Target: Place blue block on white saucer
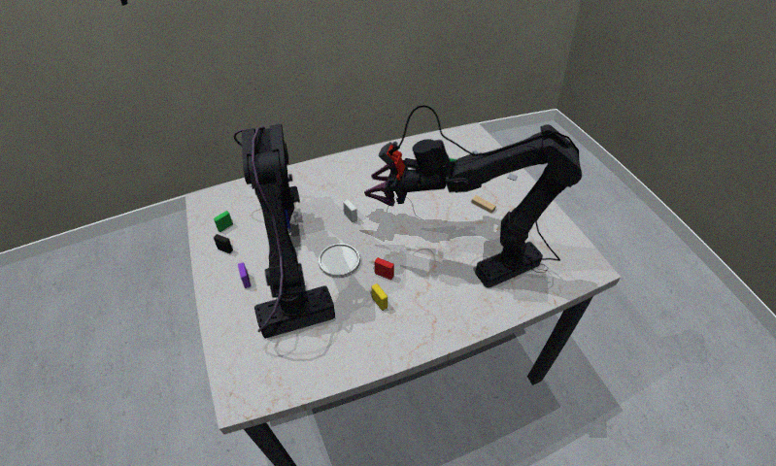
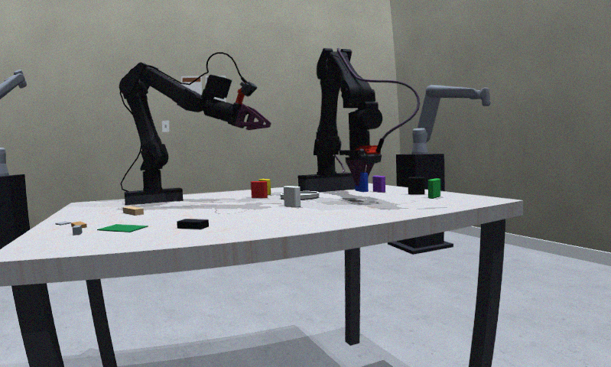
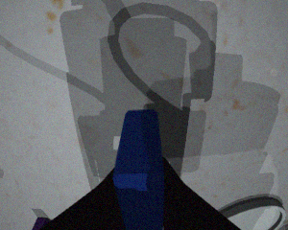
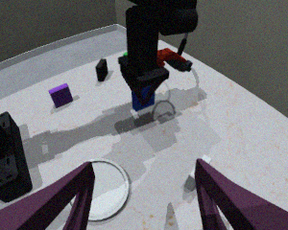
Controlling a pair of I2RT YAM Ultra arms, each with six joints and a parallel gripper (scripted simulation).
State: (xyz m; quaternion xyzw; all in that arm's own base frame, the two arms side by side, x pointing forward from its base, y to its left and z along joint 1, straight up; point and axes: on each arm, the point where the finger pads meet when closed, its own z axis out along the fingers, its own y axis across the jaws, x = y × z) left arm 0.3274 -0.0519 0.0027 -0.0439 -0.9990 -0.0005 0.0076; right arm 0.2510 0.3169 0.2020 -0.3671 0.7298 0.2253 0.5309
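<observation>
My left gripper is now 17 cm past the white saucer, 13 cm to the left of it and 4 cm above it. Also, from my left hand: grey-white block: 20 cm to the right, 2 cm below; then blue block: right at my left hand; then black block: 3 cm behind, 21 cm to the left, 2 cm below.
</observation>
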